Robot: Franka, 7 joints.
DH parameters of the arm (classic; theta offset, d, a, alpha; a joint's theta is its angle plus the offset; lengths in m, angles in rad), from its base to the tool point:
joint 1: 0 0.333 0 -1.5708
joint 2: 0 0 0 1.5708
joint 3: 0 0.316 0.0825 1.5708
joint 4: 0 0 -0.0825 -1.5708
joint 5: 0 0.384 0 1.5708
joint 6: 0 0 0.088 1.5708
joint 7: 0 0.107 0 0
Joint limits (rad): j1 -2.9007..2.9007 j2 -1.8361..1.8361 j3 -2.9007..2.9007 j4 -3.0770..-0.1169 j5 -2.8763..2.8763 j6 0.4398..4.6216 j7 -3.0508..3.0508
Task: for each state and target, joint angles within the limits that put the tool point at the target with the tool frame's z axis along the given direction. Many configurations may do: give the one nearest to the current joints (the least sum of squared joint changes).
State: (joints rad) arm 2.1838 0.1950 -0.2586 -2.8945 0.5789 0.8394 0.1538
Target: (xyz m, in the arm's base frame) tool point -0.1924 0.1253 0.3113 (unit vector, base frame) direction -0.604 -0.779 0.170
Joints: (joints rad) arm 2.1494 -0.4454 -0.1677 -3.0396 1.2049 1.2365 0.1538
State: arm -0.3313 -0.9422 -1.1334 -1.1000 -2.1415 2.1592 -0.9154
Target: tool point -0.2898 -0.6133 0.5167 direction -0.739 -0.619 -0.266
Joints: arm 0.0160 -0.9886 -1.5286 -1.7221 -2.2761 2.0955 -0.9154
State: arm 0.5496 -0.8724 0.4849 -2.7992 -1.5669 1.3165 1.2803
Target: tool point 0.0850 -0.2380 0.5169 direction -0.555 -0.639 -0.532
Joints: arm -0.0589 -1.3278 -0.4090 -2.7881 -1.3756 1.0911 1.2803
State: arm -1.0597 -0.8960 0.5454 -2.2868 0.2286 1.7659 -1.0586
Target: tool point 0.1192 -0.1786 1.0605 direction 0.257 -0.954 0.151
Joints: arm -1.4757 -0.6229 0.1745 -1.4356 0.0178 2.5442 -1.0586
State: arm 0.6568 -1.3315 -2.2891 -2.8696 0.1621 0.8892 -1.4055
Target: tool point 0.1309 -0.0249 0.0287 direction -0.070 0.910 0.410
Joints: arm 0.8272 -1.4298 -2.6602 -2.6410 -0.3749 1.7029 -1.4055
